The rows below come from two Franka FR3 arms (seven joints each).
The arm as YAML. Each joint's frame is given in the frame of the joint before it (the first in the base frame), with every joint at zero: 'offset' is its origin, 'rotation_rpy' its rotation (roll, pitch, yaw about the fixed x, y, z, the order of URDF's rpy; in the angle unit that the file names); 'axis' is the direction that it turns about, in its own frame. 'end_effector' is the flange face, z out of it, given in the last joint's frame.
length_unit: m
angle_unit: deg
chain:
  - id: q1
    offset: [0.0, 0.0, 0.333]
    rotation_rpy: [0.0, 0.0, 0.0]
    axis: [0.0, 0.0, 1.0]
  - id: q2
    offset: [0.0, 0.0, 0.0]
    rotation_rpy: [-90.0, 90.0, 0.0]
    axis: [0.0, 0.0, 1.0]
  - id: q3
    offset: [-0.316, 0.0, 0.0]
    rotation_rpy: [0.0, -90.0, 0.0]
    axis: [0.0, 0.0, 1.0]
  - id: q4
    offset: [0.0, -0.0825, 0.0]
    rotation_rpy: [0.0, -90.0, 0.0]
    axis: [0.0, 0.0, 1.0]
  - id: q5
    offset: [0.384, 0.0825, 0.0]
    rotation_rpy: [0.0, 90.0, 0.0]
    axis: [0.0, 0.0, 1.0]
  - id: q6
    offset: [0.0, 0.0, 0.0]
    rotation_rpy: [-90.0, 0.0, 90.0]
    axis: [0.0, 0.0, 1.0]
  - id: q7
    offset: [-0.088, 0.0, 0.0]
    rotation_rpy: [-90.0, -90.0, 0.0]
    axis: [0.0, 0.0, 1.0]
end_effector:
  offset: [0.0, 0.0, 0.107]
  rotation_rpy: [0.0, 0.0, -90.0]
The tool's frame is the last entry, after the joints.
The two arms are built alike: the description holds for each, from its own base.
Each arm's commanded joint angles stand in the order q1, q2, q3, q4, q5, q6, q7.
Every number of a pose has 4 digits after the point.
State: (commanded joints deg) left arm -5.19 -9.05 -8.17 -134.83 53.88 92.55 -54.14; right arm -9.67 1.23 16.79 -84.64 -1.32 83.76 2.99
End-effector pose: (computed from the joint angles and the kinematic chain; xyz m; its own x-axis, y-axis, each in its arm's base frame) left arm 0.4386 -0.0194 0.3982 0.9474 0.2412 0.2102 0.2993 -0.4358 -0.8488; right arm 0.5464 0.0636 0.6474 0.9970 0.0696 -0.0350 0.0703 -0.9974 0.0186
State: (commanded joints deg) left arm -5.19 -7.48 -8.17 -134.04 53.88 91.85 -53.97; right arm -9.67 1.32 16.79 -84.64 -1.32 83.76 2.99
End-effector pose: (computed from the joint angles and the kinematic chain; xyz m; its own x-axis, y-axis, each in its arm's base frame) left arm 0.4426 -0.0193 0.3918 0.9503 0.2460 0.1909 0.2833 -0.4286 -0.8579; right arm 0.5469 0.0635 0.6466 0.9969 0.0696 -0.0365 0.0703 -0.9974 0.0183
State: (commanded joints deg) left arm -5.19 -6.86 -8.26 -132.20 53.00 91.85 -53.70; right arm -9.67 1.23 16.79 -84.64 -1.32 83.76 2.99
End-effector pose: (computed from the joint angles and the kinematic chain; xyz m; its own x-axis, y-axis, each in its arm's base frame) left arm 0.4505 -0.0229 0.3987 0.9465 0.2541 0.1991 0.2970 -0.4434 -0.8457; right arm 0.5464 0.0636 0.6474 0.9970 0.0696 -0.0350 0.0703 -0.9974 0.0186
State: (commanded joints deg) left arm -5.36 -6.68 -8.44 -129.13 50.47 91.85 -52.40; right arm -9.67 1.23 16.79 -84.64 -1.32 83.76 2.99
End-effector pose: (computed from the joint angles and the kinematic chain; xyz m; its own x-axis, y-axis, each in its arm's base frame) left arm 0.4609 -0.0315 0.4159 0.9405 0.2699 0.2063 0.3177 -0.4835 -0.8157; right arm 0.5464 0.0636 0.6474 0.9970 0.0696 -0.0350 0.0703 -0.9974 0.0186
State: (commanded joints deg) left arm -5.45 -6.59 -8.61 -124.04 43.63 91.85 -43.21; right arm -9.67 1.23 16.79 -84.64 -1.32 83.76 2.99
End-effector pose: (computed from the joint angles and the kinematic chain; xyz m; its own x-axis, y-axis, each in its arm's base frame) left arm 0.4739 -0.0461 0.4442 0.9619 0.2523 0.1056 0.2423 -0.6065 -0.7572; right arm 0.5464 0.0636 0.6474 0.9970 0.0696 -0.0350 0.0703 -0.9974 0.0186
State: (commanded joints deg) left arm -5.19 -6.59 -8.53 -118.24 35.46 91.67 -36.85; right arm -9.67 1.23 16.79 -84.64 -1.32 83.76 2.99
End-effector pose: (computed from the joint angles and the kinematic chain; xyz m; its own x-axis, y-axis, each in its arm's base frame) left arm 0.4865 -0.0585 0.4792 0.9660 0.2531 0.0529 0.2255 -0.7247 -0.6511; right arm 0.5464 0.0636 0.6474 0.9970 0.0696 -0.0350 0.0703 -0.9974 0.0186
